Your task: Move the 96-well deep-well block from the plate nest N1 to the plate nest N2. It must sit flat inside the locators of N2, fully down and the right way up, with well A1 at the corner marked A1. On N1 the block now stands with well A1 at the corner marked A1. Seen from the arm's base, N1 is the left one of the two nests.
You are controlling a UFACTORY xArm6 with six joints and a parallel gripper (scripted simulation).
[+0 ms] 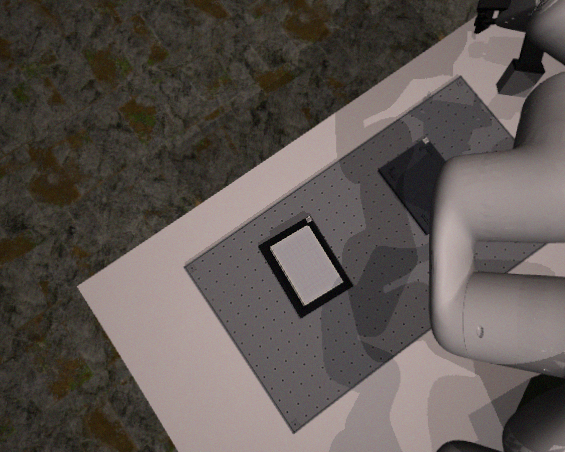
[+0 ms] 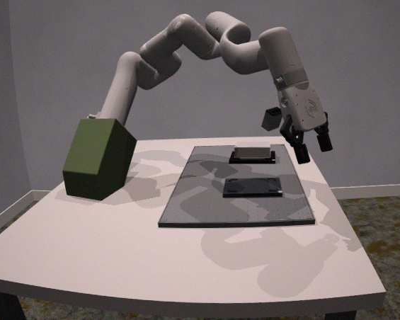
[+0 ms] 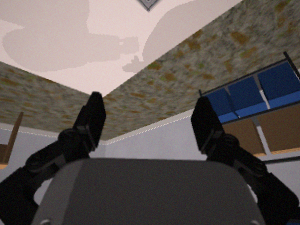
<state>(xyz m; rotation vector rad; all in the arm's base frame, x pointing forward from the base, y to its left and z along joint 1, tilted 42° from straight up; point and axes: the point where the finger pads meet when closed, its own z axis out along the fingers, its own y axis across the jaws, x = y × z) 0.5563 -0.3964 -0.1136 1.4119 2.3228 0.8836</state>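
Now: the deep-well block 10 cm behind my hand, 51 cm to the left of it and 13 cm below it. Also, from my hand: nest N2 (13 cm behind, 22 cm to the left, 16 cm below); then black nest (10 cm behind, 51 cm to the left, 16 cm below).
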